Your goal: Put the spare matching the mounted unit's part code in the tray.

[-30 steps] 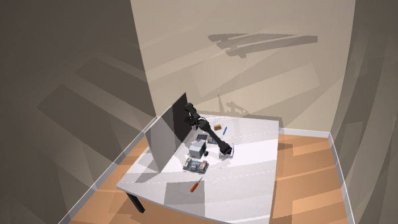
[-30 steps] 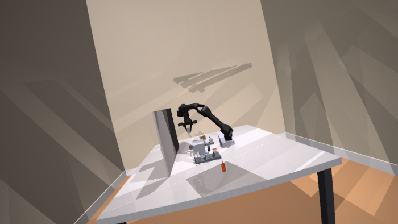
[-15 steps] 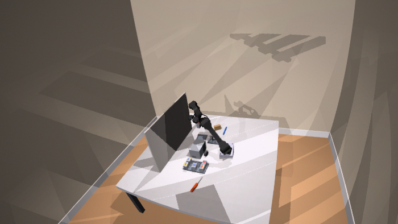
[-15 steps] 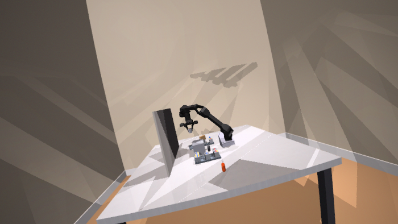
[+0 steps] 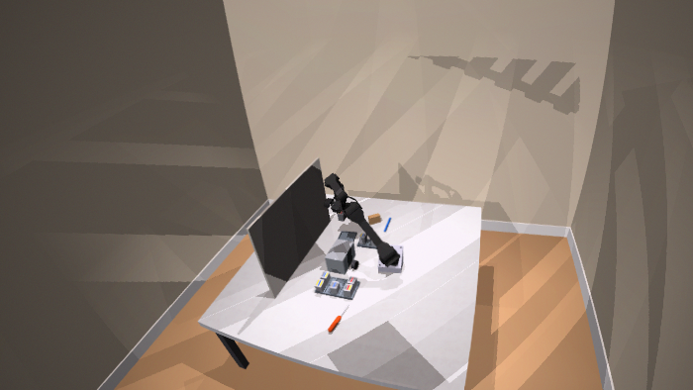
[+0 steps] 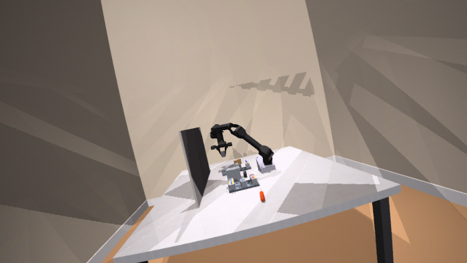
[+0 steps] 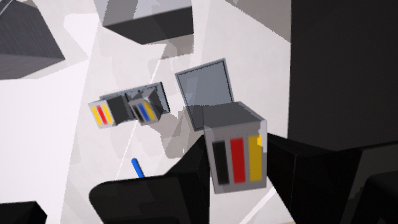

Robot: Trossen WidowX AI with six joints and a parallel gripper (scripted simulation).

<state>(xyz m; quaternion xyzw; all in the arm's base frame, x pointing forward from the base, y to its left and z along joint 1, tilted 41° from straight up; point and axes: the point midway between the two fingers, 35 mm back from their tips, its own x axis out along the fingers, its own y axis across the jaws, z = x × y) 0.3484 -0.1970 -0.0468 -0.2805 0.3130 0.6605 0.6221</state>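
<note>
My gripper tip is now 16 cm above the dark grey rimmed tray. Also, from my gripper tip: grey holder 15 cm behind, 2 cm to the left, 15 cm below; grey mounted unit 6 cm behind, 21 cm to the left, 11 cm below; brown block 11 cm behind, 20 cm to the right, 14 cm below.
</note>
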